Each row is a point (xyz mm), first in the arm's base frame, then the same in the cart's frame.
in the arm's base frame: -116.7 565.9 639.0
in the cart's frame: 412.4 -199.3 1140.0
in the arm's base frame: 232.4 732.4 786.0
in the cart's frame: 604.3 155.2 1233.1
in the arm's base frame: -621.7 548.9 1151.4
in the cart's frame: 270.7 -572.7 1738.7
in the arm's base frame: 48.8 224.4 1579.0
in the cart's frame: 1094.4 -368.2 1870.6
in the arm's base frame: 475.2 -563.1 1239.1
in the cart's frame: 1746.9 -643.0 1225.4
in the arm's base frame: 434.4 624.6 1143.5
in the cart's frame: 945.5 201.8 1481.5
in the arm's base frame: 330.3 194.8 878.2
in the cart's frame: 1040.2 -174.8 1142.0
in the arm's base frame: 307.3 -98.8 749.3
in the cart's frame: 1157.7 -401.0 946.2
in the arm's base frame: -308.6 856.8 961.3
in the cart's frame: 222.4 -127.9 1569.1
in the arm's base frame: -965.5 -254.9 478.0
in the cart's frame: 278.3 -1372.4 978.2
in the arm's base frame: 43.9 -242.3 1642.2
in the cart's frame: 1404.7 -715.2 1799.1
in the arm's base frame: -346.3 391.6 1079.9
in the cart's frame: 530.2 -498.0 1557.6
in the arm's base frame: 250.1 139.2 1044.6
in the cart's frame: 1082.8 -275.6 1300.9
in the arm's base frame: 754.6 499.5 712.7
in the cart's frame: 1079.4 342.6 965.7
